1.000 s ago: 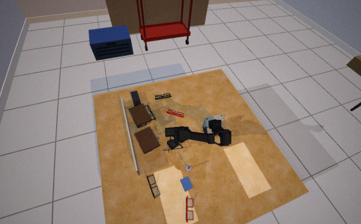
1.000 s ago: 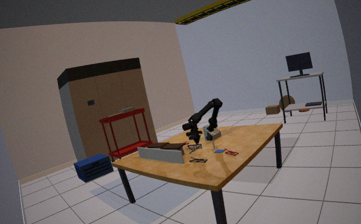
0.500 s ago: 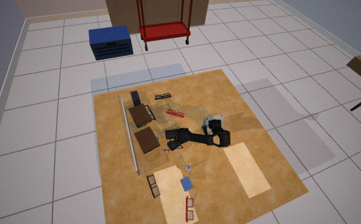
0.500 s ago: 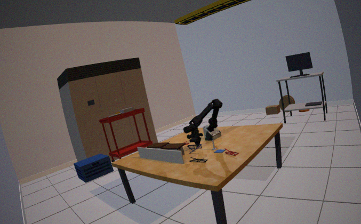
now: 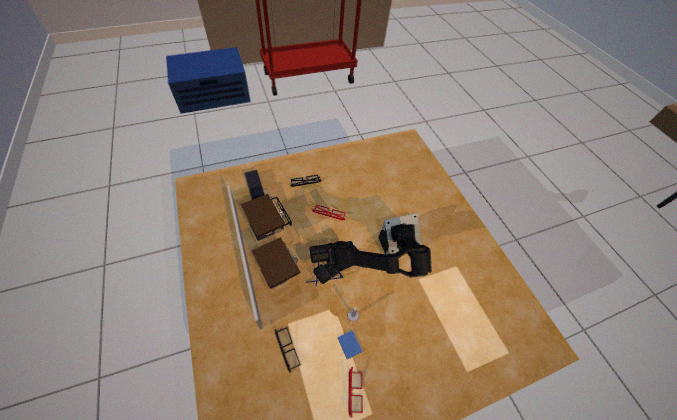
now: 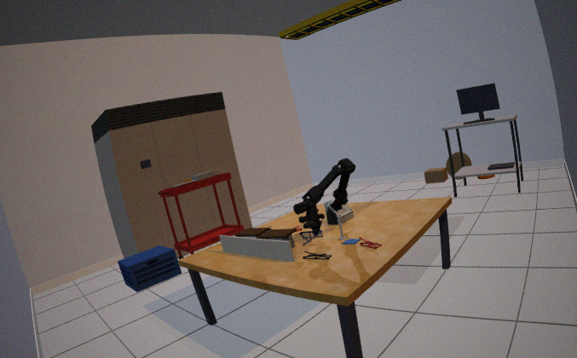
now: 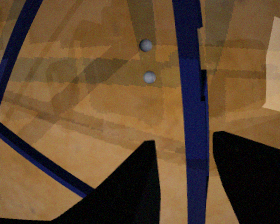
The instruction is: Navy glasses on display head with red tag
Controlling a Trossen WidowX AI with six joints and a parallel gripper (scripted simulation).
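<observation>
My gripper tip is now 27 cm to the right of the blue square tag, 3 cm short of it and 1 cm above it. Also, from my gripper tip: dark display head (20 cm ahead, 7 cm to the right, 4 cm above).
</observation>
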